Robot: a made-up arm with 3 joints. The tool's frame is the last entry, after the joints.
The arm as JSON. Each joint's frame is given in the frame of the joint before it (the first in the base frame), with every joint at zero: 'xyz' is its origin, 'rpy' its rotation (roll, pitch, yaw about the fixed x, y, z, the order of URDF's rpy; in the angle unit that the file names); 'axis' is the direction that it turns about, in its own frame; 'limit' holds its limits. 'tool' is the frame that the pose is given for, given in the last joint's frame.
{
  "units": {
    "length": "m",
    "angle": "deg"
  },
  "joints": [
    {
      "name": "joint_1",
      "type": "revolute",
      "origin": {
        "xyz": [
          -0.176,
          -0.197,
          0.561
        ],
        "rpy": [
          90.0,
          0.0,
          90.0
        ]
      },
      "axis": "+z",
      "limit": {
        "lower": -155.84,
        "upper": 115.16
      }
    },
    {
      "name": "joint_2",
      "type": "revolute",
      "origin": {
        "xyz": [
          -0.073,
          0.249,
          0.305
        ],
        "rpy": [
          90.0,
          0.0,
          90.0
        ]
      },
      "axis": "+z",
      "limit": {
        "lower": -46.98,
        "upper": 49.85
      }
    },
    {
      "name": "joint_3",
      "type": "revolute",
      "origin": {
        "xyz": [
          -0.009,
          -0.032,
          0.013
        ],
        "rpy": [
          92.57,
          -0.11,
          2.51
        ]
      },
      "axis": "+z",
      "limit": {
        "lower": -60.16,
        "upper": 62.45
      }
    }
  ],
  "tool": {
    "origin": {
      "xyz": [
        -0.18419,
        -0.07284,
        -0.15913
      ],
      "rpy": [
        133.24,
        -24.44,
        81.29
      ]
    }
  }
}
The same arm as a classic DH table. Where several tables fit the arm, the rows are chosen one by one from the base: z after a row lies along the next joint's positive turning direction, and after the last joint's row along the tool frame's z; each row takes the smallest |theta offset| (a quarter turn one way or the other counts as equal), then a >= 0, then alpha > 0; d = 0 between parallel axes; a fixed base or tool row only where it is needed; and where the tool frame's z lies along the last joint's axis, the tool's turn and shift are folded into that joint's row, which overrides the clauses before.
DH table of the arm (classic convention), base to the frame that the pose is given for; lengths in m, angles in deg. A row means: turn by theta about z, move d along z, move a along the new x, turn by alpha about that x. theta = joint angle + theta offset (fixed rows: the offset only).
base (fixed): theta0 -90; d 0.561; a 0.197; alpha -90
joint_1: theta0 -90; d 0.129; a 0.249; alpha 90
joint_2: theta0 2.51; d -0.0586; a -0.0104; alpha 92.57
joint_3: theta0 -77.34; d -0.2836; a 0.0311; alpha -128.59
tool (fixed): theta0 -148.04; d -0.2503; a 0; alpha 0
Joint limits (deg, base to tool): -155.84..115.16 -46.98..49.85 -60.16..62.45

